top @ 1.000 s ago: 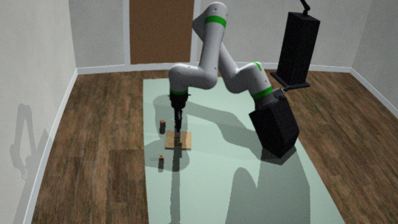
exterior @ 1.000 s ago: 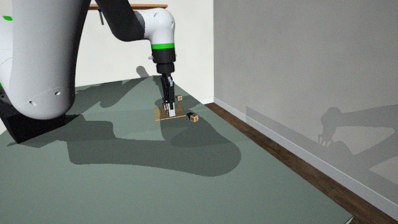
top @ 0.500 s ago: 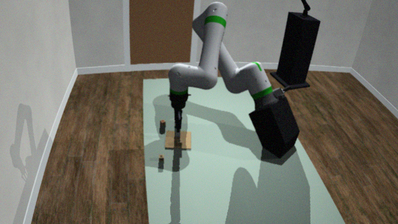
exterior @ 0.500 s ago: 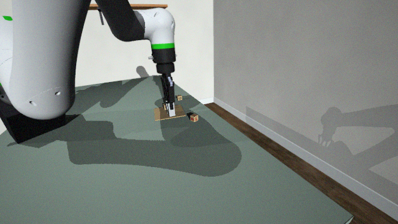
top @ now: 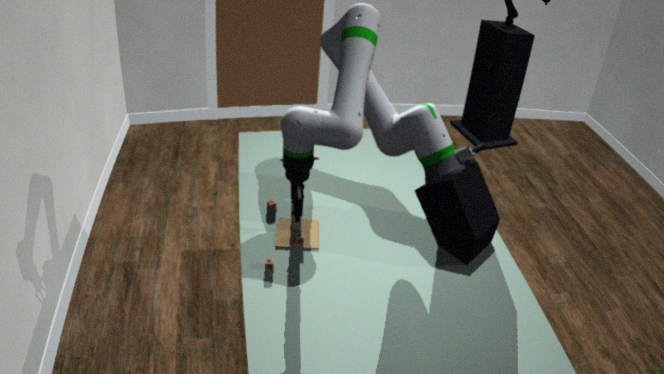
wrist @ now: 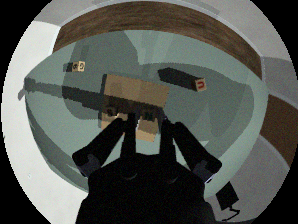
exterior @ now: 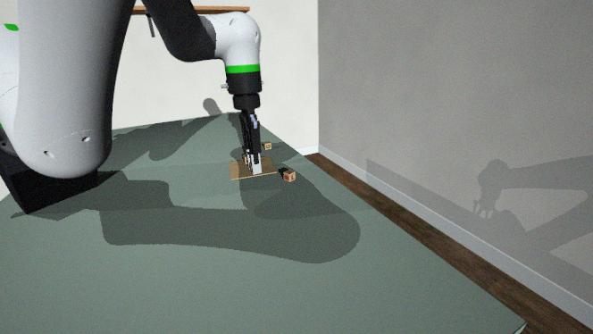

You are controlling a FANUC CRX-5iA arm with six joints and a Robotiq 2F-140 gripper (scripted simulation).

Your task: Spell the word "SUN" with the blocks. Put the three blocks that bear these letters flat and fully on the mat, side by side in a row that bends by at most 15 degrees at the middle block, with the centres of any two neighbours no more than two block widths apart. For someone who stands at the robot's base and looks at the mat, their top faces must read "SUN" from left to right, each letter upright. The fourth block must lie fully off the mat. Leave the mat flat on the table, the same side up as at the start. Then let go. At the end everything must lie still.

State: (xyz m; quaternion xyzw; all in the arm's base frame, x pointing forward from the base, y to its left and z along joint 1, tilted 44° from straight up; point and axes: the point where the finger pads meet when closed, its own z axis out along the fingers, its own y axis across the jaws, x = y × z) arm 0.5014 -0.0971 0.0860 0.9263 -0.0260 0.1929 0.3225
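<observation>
The tan mat lies 4 cm to the left of my hand, 4 cm below it and 1 cm ahead of it.
</observation>
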